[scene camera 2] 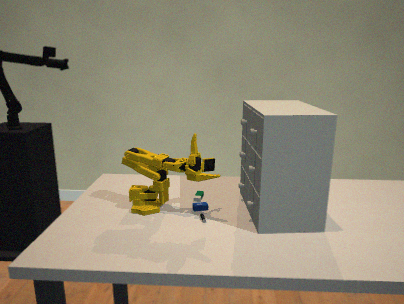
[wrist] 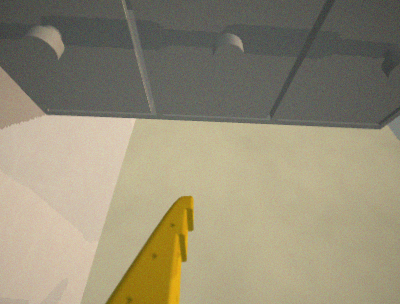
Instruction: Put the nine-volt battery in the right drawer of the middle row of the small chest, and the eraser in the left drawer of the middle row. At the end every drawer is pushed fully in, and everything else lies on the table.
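Pixels of known places: hand, its tool point: [scene camera 2: 218, 174] [wrist: 193, 208]; arm's base, origin of its link: [scene camera 2: 153, 208].
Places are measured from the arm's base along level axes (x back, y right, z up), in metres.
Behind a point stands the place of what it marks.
Observation:
The small chest [scene camera 2: 296, 170] [wrist: 210, 90] stands right of the arm, its knobbed front facing the arm. Its drawers look flush. In the wrist view the front lies sideways across the top, with a middle knob [wrist: 230, 44] @(z 0.162, x -0.293, y 0.063 m) near the centre. My gripper [scene camera 2: 207, 155] is wide open and empty, a short way in front of the chest and above the table. In the wrist view one notched jaw [wrist: 162, 255] @(z 0.139, x -0.191, y 0.067 m) shows. A green-and-white block [scene camera 2: 199, 194] @(z 0.013, x -0.143, y -0.094 m), perhaps the eraser, and a blue piece [scene camera 2: 200, 206] @(z 0.015, x -0.152, y 0.009 m) lie on the table. Which thing is the nine-volt battery is too small to tell.
A small black piece [scene camera 2: 202, 218] @(z 0.010, x -0.163, y 0.084 m) lies near the blue one on the table [scene camera 2: 150, 260] @(z 0.000, x -0.051, y 0.297 m) [wrist: 65, 165] @(z 0.000, x -0.298, y 0.203 m). The arm's base stands left of these things. A black arm on a dark pedestal [scene camera 2: 27, 190] stands beyond the table's left end.

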